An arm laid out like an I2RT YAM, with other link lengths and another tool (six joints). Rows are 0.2 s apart.
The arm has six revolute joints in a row. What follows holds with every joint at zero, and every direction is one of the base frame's. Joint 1 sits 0.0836 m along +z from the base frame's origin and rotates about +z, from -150.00 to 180.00 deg. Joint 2 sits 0.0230 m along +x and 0.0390 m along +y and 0.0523 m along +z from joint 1 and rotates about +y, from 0.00 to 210.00 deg. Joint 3 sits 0.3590 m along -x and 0.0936 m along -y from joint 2 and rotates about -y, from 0.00 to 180.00 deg. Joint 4 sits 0.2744 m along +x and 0.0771 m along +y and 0.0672 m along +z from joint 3 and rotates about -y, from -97.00 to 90.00 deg. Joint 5 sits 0.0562 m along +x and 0.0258 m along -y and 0.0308 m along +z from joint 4 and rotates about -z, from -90.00 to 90.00 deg. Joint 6 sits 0.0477 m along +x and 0.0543 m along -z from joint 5 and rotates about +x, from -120.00 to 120.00 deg. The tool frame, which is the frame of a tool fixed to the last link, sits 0.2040 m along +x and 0.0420 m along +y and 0.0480 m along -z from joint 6; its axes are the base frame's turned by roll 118.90, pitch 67.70 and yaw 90.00 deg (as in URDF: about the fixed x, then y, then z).
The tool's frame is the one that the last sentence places.
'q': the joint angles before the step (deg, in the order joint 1, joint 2, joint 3, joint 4, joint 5, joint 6). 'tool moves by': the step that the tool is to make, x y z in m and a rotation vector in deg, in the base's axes. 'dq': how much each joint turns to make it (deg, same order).
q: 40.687 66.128 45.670 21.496 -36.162 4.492
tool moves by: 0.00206 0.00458 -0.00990 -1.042 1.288 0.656
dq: 0.022 1.662 0.132 -0.087 -0.634 0.065
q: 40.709 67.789 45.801 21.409 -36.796 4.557
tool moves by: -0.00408 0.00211 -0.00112 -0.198 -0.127 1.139
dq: 0.263 0.394 0.196 -0.021 -0.873 -0.306
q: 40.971 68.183 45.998 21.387 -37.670 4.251
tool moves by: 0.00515 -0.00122 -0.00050 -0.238 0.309 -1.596
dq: 0.131 -0.329 0.022 -0.702 1.726 0.066
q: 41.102 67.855 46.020 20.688 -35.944 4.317
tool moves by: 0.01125 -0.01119 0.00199 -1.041 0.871 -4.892
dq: 0.001 -2.404 0.502 -4.284 4.897 -0.066
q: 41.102 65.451 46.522 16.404 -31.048 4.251
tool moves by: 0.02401 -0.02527 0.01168 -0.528 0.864 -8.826
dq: -1.182 -3.912 1.442 -6.075 7.626 0.612
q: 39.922 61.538 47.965 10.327 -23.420 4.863
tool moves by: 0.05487 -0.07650 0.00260 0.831 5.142 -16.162
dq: -12.545 -5.289 0.307 -7.890 3.346 4.087
